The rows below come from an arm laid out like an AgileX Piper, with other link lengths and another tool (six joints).
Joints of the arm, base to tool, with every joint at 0 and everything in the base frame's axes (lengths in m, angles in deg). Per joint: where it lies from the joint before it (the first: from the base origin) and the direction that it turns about. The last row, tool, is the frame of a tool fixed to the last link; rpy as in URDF.
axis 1: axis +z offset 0 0 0.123
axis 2: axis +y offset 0 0 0
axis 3: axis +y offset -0.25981 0 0.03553
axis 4: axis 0.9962 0 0.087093 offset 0.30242 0 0.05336
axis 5: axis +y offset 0 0 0
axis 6: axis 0.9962 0 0.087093 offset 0.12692 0 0.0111
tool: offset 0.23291 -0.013 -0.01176 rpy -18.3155 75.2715 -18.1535
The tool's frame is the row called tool.
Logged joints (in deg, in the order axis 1, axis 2, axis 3, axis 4, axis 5, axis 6), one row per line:
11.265 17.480 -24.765 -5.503 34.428 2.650
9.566 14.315 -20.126 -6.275 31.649 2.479
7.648 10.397 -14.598 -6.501 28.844 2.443
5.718 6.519 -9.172 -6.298 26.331 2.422
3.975 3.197 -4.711 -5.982 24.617 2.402
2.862 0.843 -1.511 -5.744 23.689 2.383
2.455 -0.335 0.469 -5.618 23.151 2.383
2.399 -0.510 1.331 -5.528 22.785 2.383
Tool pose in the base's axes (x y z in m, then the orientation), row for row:
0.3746 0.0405 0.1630 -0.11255 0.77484 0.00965 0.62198
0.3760 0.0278 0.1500 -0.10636 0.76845 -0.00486 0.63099
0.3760 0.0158 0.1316 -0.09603 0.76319 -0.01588 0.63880
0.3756 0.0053 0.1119 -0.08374 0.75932 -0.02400 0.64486
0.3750 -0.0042 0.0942 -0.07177 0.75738 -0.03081 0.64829
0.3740 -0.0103 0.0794 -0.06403 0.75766 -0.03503 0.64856
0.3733 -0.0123 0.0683 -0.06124 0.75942 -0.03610 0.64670
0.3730 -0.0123 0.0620 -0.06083 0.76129 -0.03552 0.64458
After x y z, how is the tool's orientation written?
As a quaternion, x y z w.
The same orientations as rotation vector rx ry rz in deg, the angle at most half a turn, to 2 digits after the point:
-14.82 102.00 1.27
-13.95 100.79 -0.64
-12.56 99.79 -2.08
-10.92 99.04 -3.13
-9.35 98.65 -4.01
-8.34 98.68 -4.56
-7.98 98.98 -4.71
-7.94 99.31 -4.63

